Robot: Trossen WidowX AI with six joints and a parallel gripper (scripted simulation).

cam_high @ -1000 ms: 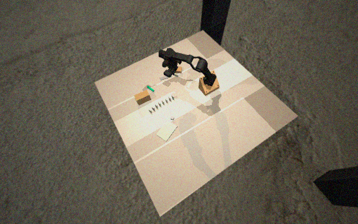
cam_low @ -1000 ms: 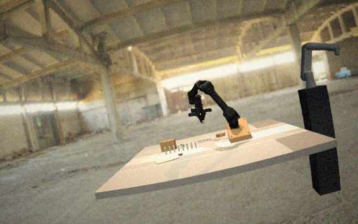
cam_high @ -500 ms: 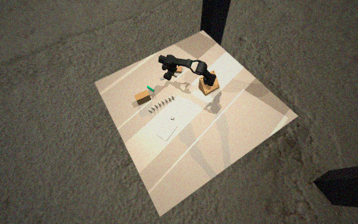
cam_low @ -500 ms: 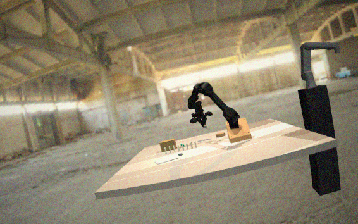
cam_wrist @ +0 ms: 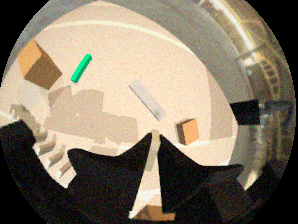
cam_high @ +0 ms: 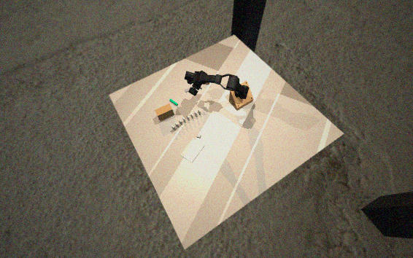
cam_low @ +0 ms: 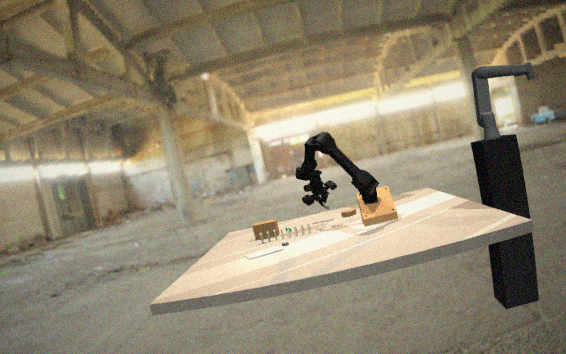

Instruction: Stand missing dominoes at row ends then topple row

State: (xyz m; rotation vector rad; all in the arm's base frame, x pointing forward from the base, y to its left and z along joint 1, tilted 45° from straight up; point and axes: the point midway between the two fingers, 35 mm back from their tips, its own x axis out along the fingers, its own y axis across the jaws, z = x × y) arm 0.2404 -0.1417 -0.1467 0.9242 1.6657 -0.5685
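My gripper tip is 30 mm short of the grey bar, 70 mm to the left of it and 90 mm above it. From my gripper tip the other things lie so: brown box 310 mm ahead, 60 mm to the left, 50 mm below; then green stick 210 mm ahead, 10 mm to the right, 90 mm below; then small dark piece 170 mm ahead, 350 mm to the left, 90 mm below.
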